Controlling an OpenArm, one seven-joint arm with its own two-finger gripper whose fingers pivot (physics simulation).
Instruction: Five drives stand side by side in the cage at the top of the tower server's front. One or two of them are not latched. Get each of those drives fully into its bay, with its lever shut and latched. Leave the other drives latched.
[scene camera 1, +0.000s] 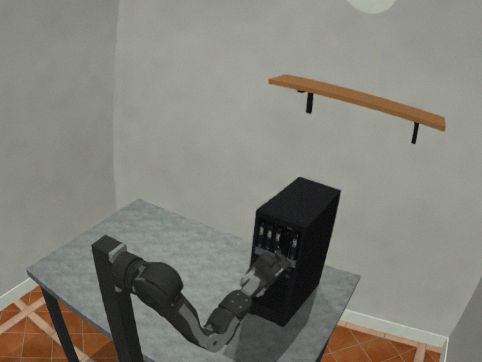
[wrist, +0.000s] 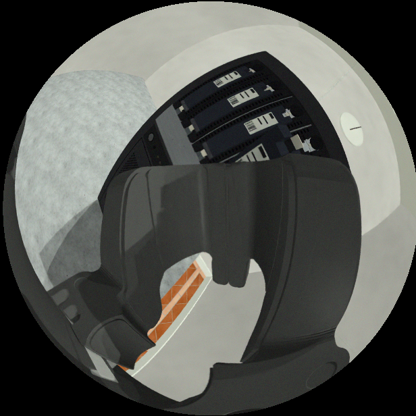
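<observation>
The black tower server stands on the table, its drive cage at the top front. In the wrist view, three drives at the far side sit in their bays with their labelled levers lying flat. The fourth drive's lever is tilted out, its free end standing off from the pale catch; the gripper hides its lower part. The fifth drive shows at the right of the cage in the scene view and is hidden in the wrist view. My gripper is shut and empty, close before the tower's front.
The grey table carries the tower near its right end. The arm's dark post stands at the table's front side. A wooden shelf is on the wall above and behind the tower.
</observation>
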